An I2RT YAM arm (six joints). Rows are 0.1 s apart.
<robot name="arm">
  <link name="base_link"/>
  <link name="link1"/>
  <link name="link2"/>
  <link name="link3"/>
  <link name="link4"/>
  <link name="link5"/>
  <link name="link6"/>
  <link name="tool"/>
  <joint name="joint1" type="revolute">
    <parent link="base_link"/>
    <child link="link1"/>
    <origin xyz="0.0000 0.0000 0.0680" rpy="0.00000 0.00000 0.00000"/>
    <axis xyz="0 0 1"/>
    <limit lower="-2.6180" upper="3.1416"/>
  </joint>
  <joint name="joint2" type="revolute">
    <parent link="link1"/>
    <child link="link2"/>
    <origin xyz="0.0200 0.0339 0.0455" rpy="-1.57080 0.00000 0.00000"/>
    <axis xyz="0 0 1"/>
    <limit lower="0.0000" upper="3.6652"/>
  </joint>
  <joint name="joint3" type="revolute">
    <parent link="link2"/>
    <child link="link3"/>
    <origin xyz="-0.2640 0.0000 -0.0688" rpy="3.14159 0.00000 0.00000"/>
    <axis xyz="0 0 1"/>
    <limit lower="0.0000" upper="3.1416"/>
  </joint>
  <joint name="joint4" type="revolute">
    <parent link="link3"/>
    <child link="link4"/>
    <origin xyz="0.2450 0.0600 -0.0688" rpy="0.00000 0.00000 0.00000"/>
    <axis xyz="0 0 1"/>
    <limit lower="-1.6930" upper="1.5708"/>
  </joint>
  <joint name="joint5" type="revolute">
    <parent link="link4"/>
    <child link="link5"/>
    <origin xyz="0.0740 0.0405 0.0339" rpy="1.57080 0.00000 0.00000"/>
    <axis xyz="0 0 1"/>
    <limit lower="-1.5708" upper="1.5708"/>
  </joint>
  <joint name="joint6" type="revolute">
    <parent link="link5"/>
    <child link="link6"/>
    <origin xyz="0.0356 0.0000 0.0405" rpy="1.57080 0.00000 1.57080"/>
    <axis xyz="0 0 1"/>
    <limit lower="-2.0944" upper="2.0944"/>
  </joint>
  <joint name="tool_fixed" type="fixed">
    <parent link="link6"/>
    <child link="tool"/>
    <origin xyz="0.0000 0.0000 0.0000" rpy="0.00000 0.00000 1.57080"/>
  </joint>
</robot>
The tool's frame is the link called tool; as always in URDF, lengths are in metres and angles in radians.
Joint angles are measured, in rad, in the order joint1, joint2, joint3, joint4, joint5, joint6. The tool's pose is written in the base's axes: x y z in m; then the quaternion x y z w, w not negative. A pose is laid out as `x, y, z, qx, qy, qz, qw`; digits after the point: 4 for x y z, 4 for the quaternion.
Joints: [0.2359 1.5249 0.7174 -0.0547 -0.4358 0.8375]
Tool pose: 0.2782, 0.0823, 0.1610, 0.1997, 0.8968, 0.3474, 0.1874
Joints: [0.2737 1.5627 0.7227 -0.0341 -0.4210 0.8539]
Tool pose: 0.2795, 0.0936, 0.1534, 0.1946, 0.9012, 0.3444, 0.1772
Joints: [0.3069 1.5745 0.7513 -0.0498 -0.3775 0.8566]
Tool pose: 0.2824, 0.1032, 0.1566, 0.1888, 0.9058, 0.3318, 0.1837
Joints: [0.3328 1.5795 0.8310 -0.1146 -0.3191 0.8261]
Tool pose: 0.2919, 0.1127, 0.1728, 0.1727, 0.9115, 0.3120, 0.2047
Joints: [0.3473 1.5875 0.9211 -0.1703 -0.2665 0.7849]
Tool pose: 0.3040, 0.1200, 0.1927, 0.1543, 0.9134, 0.2954, 0.2337
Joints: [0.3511 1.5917 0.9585 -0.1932 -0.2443 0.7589]
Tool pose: 0.3088, 0.1223, 0.2010, 0.1438, 0.9144, 0.2867, 0.2470
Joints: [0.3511 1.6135 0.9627 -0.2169 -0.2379 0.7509]
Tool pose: 0.3096, 0.1223, 0.1937, 0.1451, 0.9218, 0.2739, 0.2330
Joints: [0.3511 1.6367 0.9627 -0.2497 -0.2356 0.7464]
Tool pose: 0.3086, 0.1219, 0.1842, 0.1483, 0.9305, 0.2598, 0.2113
